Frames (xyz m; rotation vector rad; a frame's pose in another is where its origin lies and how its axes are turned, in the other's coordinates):
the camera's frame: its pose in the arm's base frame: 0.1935 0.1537 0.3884 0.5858 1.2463 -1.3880
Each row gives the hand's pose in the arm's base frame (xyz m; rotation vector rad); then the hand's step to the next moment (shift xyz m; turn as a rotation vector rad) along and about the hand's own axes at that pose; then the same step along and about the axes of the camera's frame.
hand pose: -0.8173 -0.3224 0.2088 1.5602 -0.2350 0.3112
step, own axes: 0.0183 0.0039 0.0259 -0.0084 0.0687 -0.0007
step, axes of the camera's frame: -0.0032 0.0077 0.0308 -0.0464 -0.0502 0.0109
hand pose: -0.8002 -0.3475 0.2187 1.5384 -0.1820 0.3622
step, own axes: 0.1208 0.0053 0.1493 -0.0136 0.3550 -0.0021
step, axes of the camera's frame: -0.0238 0.0751 0.1752 -0.2563 -0.2369 0.0664
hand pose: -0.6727 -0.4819 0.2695 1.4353 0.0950 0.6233
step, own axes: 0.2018 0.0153 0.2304 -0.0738 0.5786 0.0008
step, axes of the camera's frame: -0.1201 0.1812 0.2163 -0.3834 -0.4242 0.1155
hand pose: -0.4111 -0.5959 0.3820 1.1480 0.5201 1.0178
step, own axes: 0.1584 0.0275 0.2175 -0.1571 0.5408 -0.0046
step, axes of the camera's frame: -0.1846 0.1792 0.0834 -0.3044 -0.4475 0.1557
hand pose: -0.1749 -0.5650 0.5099 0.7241 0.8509 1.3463
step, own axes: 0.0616 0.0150 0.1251 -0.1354 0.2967 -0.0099
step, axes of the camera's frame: -0.1148 0.0802 -0.0076 -0.1468 -0.2619 0.1278
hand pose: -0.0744 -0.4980 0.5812 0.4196 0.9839 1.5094
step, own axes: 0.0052 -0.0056 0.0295 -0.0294 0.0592 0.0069
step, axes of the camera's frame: -0.0217 0.0213 -0.0020 -0.0365 -0.0475 0.0288
